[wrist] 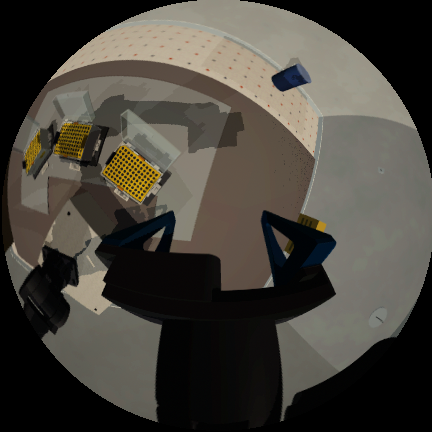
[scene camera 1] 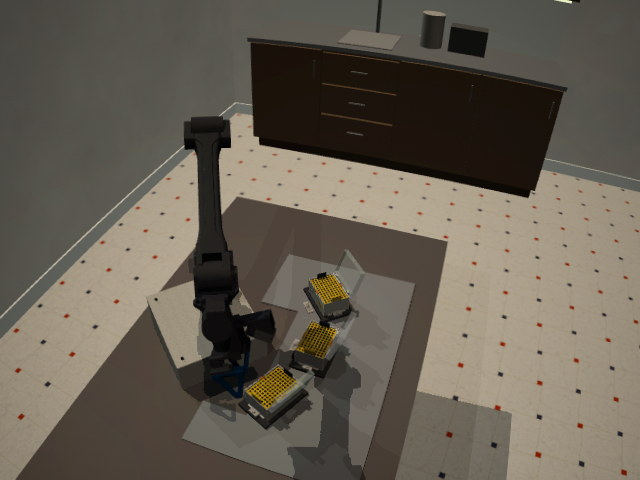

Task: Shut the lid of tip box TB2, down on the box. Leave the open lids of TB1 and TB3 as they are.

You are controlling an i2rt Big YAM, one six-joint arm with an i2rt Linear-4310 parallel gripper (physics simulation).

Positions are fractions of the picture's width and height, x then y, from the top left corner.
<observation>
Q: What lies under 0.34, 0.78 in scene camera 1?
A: My gripper.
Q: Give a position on a clear lid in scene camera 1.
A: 0.55, 0.57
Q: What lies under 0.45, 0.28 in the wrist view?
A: A grey mat.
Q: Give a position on a clear lid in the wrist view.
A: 0.33, 0.32
</observation>
